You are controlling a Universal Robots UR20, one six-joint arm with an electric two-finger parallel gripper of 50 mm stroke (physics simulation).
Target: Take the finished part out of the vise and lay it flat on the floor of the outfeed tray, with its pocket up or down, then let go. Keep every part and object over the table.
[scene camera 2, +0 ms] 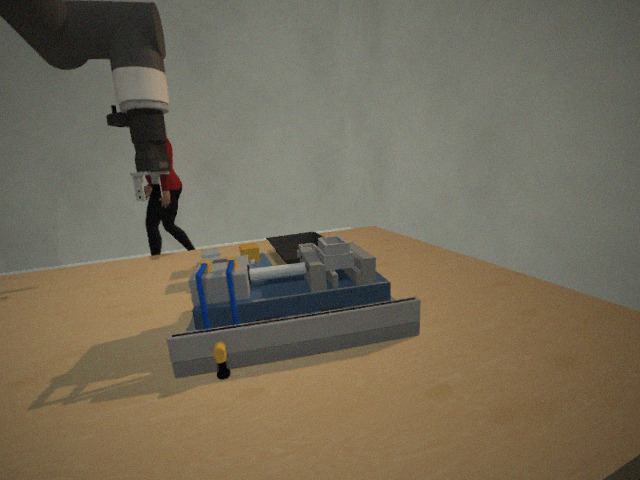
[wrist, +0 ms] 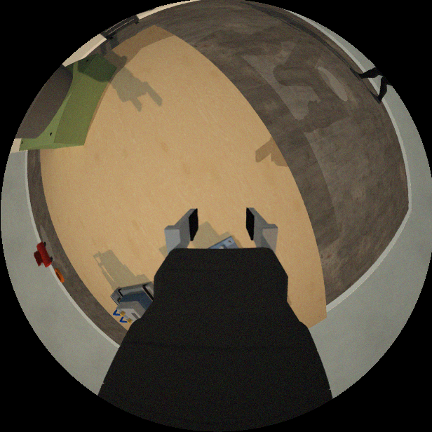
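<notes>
The finished part, light grey with an open pocket at its top, sits between the grey jaws of the vise, which has a blue base. In the wrist view part of the vise shows at the lower left; I cannot make out the part there. My gripper is open and empty, pointing down, high above the table and left of the vise in the scene view. A dark flat panel lies behind the vise and a long grey wall stands in front; I cannot tell which belongs to the outfeed tray.
A yellow block stands behind the vise. A yellow and black handle is at the grey wall. A blue-grey object shows partly below the fingers. A green block is at the upper left. A person stands in the background.
</notes>
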